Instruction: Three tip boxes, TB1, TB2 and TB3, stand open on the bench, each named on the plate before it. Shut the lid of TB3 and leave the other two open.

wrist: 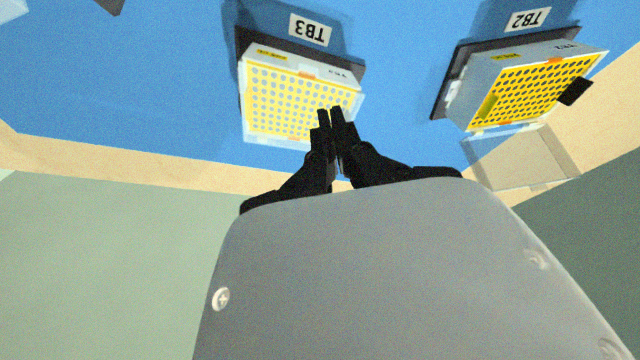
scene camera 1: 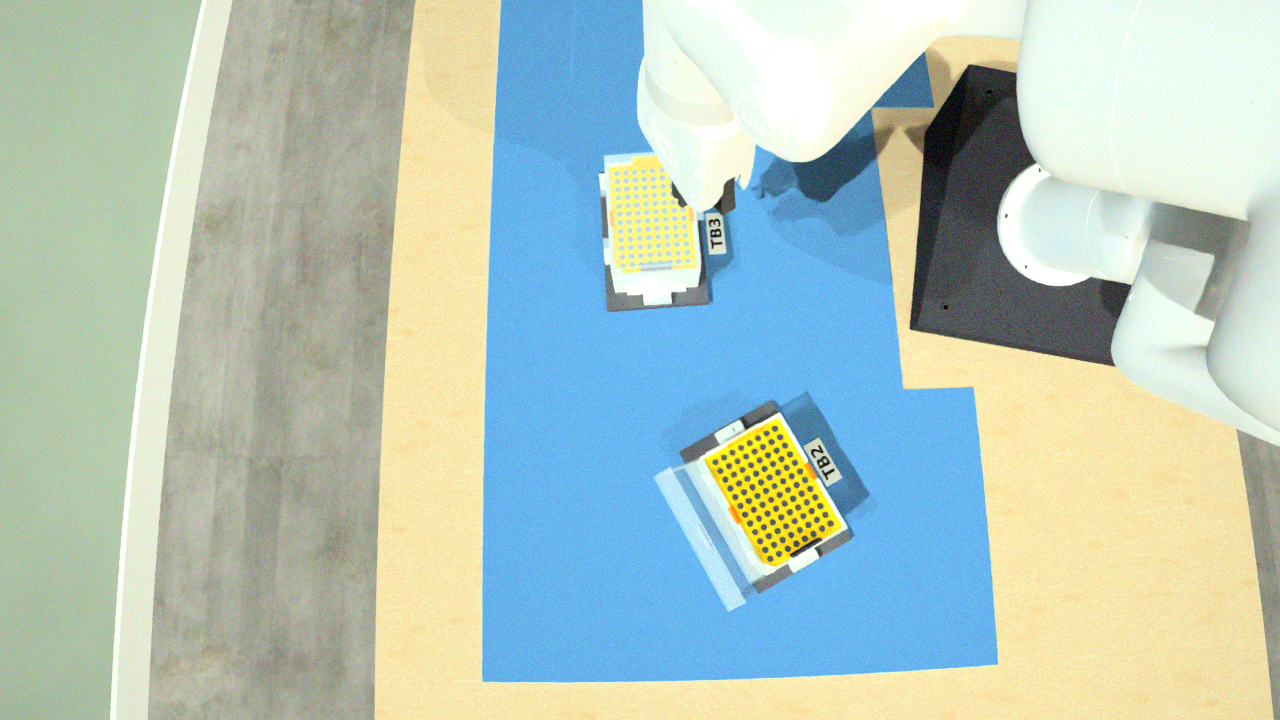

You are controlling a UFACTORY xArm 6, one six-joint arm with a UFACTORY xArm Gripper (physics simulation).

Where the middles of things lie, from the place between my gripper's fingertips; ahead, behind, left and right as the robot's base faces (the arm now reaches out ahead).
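Name plate (scene camera 1: pixel 714 221): 20 mm to the right of my hand, 30 mm behind it, 130 mm below it.
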